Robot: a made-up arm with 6 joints. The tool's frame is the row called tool.
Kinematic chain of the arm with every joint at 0, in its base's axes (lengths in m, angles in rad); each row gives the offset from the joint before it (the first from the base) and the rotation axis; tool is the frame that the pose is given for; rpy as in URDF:
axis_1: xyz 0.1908 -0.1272 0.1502 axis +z
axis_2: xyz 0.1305 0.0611 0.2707 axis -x
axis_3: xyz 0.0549 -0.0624 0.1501 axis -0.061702 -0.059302 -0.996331
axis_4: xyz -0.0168 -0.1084 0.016 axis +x
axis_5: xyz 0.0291 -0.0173 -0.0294 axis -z
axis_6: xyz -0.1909 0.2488 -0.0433 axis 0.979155 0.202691 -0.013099
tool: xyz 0.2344 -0.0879 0.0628 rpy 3.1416 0 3.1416
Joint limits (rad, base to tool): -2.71..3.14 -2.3..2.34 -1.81..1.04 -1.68..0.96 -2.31..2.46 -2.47..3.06
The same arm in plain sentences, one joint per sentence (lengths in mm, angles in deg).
The arm has six revolute joints in a row. What follows holds with every joint at zero, and every direction is one of the base frame's. The first joint sits 190.8 mm along +x and 127.2 mm along -y and 150.2 mm along +z from the base frame's origin and turns about +z, from -155.27 to 179.91 deg. The second joint sits 130.5 mm along +x and 61.1 mm along +y and 270.7 mm along +z from the first joint and turns about -x, from -131.78 to 134.07 deg. The third joint sits 54.9 mm along +x and 62.4 mm along -y and 150.1 mm along +z from the second joint and turns about the direction (-0.061702, -0.059302, -0.996331), from -103.71 to 59.59 deg. The fourth joint sits 16.8 mm along -x and 108.4 mm along -y and 16.0 mm along +z from the third joint and turns about +x, from -96.26 to 55.00 deg. The fifth joint sits 29.1 mm along +x and 17.3 mm along -y and 29.4 mm along -z from the fourth joint and turns about -z, from -132.35 to 140.95 deg. The sixth joint sits 190.9 mm along -x and 248.8 mm along +y and 43.3 mm along -z from the fifth joint and turns about the direction (0.979155, 0.202691, -0.013099), from -141.52 to 175.33 deg. The tool frame, which is the frame that the pose is given for, sits 234.4 mm along +x and 87.9 mm along -y and 62.8 mm along +z from the sixth joint; its axes are the base frame's turned by roll -180.00, pitch 0.00 and yaw -180.00 deg (as in URDF: about the fixed x, then y, then z).
